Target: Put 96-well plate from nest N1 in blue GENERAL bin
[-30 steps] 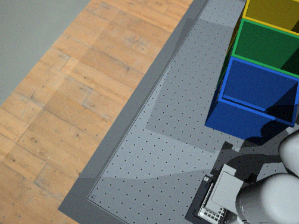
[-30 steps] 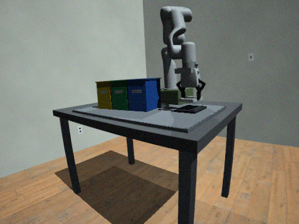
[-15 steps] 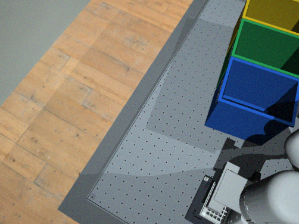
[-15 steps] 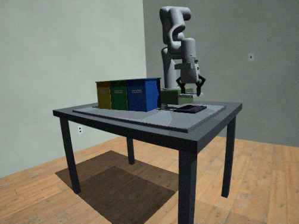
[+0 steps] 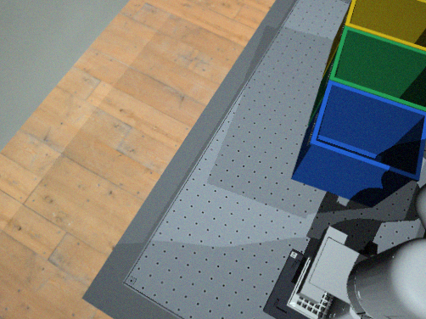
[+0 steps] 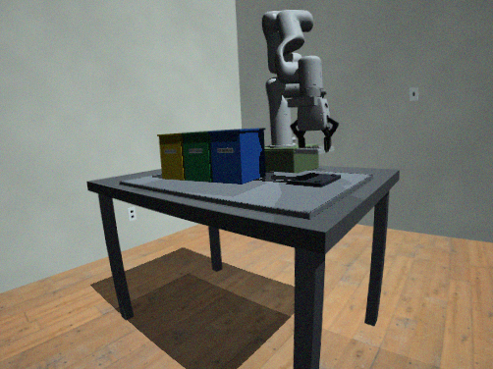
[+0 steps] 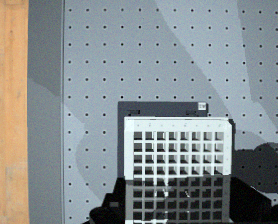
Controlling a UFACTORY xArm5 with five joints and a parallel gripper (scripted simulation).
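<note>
Right now the dark plate nest is 110 mm below my hand. From my hand the other things lie so: 96-well plate (10 mm below); green bin (390 mm to the right, 90 mm ahead, 20 mm below); blue bin (260 mm to the right, 70 mm ahead, 20 mm below).
</note>
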